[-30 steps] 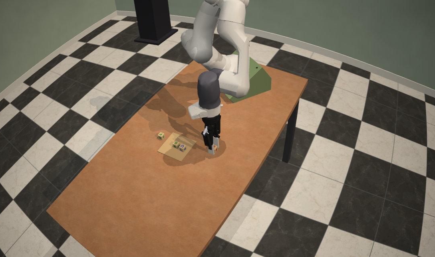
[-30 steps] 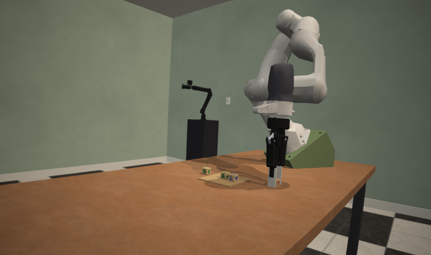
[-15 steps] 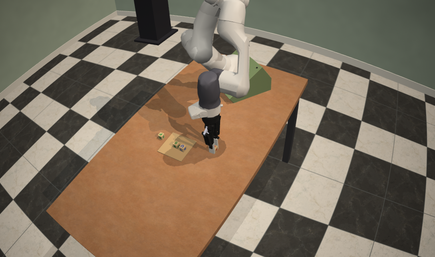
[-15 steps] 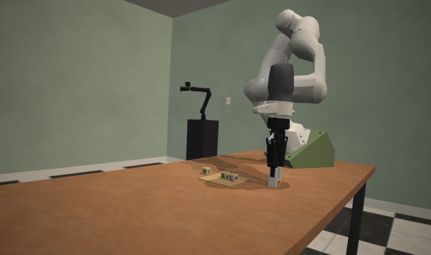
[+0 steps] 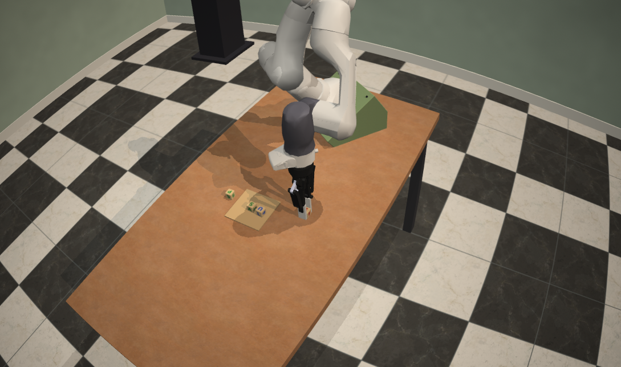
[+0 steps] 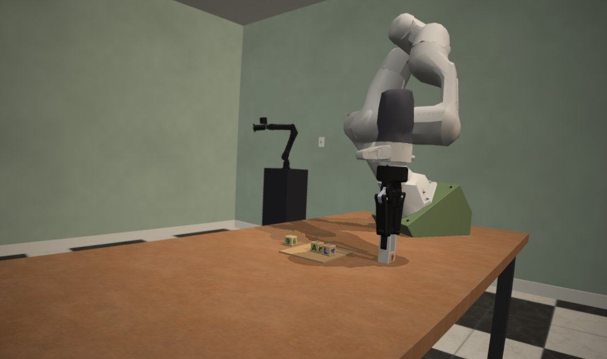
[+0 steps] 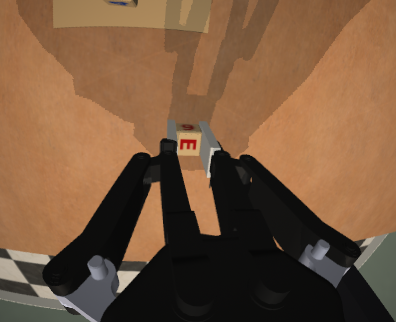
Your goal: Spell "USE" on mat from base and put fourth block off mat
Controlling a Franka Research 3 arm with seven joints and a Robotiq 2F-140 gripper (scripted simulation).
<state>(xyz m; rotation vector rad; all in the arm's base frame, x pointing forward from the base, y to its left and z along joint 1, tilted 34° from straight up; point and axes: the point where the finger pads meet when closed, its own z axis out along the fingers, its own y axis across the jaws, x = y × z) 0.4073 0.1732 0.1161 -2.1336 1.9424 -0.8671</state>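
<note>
Now: the E block 2 cm below my hand. Round my hand: U block: 13 cm to the right, 6 cm ahead, 2 cm below; mat: 17 cm to the right, 6 cm ahead, 3 cm below; S block: 17 cm to the right, 6 cm ahead, 2 cm below.
</note>
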